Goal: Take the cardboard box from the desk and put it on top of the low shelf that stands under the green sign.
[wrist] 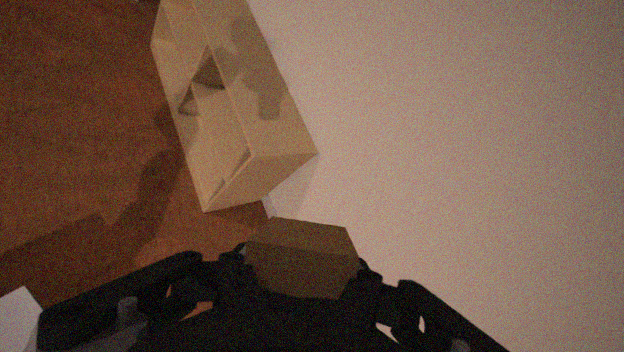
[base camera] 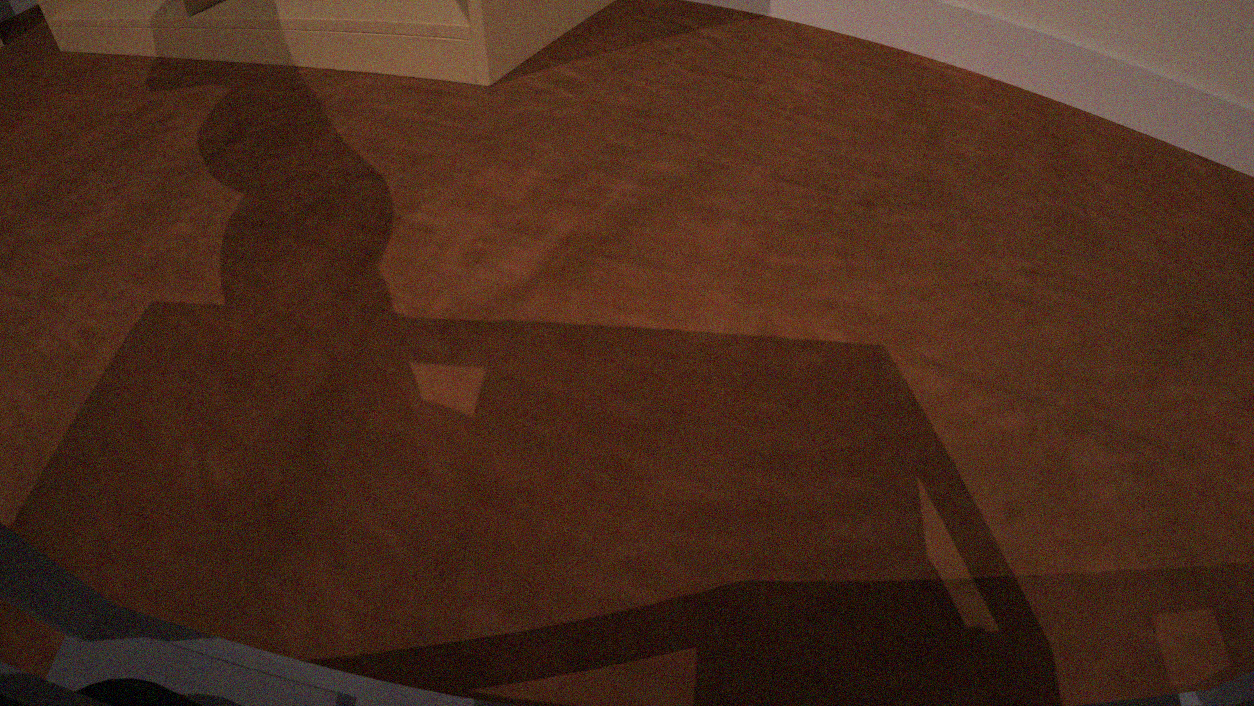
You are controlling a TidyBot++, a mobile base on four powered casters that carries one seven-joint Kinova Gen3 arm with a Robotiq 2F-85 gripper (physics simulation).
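Places are measured from the arm's base along level axes (x ahead, y left, z up), in metres.
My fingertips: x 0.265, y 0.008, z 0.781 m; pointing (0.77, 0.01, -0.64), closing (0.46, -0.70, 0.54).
Behind a point stands the place of what it marks.
The cardboard box [wrist: 304, 267] {x 0.229, y 0.018, z 0.827 m} is brown and sits between the fingertips at the lower middle of the wrist view. My gripper [wrist: 301, 257] {x 0.265, y 0.008, z 0.781 m} is shut on it. The low shelf [base camera: 263, 43] {x 0.935, y 0.615, z -0.360 m} [wrist: 280, 125] {x 1.038, y 0.306, z 0.213 m} is pale wood; its lower front edge shows at the top left of the base camera view, and its top and open front show at the upper middle of the wrist view. In the wrist view the box appears below the shelf's near end, apart from it. Shadows fall across the shelf. The green sign and the desk do not show in either view.
A pale wall [base camera: 1167, 43] {x 0.916, y -0.647, z -0.265 m} [wrist: 475, 150] {x 1.069, y -0.212, z 0.774 m} with a light baseboard [base camera: 1009, 61] {x 0.972, y -0.447, z -0.363 m} stands beside the shelf. The brown wooden floor [base camera: 702, 175] {x 0.627, y -0.012, z -0.397 m} [wrist: 75, 100] {x 0.630, y 1.028, z -0.397 m} carries large dark shadows. A white corner of my base [wrist: 17, 320] {x 0.111, y 0.184, z -0.014 m} shows at the lower left of the wrist view.
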